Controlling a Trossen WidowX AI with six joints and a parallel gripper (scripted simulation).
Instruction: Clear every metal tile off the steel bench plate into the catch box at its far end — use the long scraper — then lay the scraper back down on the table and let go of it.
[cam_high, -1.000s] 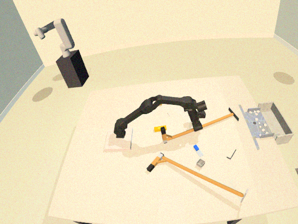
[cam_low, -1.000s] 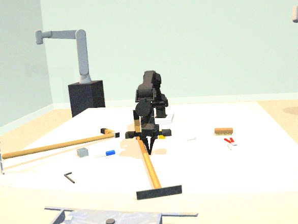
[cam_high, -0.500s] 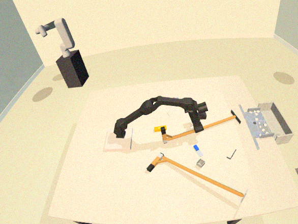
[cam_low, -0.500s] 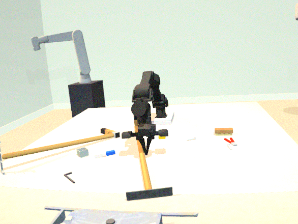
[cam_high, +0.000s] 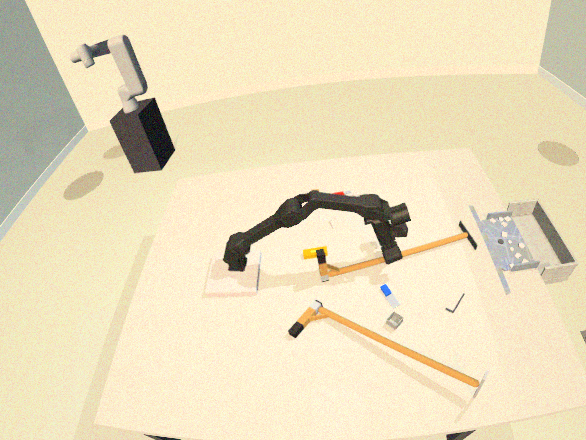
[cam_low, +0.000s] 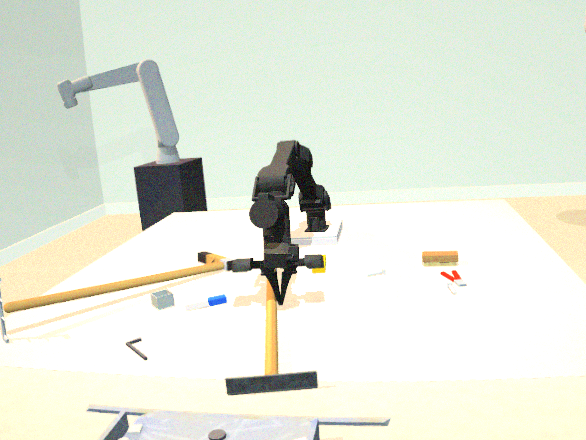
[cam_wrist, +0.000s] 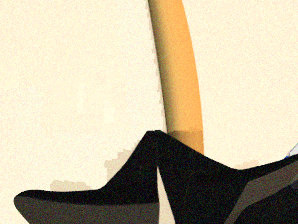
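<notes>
The long scraper is 3 cm ahead of my gripper tip, 1 cm to the right of it and 5 cm above it. The rest, counted from my gripper tip: yellow block: 29 cm behind, 2 cm to the left; blue marker: 1 cm behind, 18 cm to the right, 1 cm below; small grey box: 28 cm to the right.
</notes>
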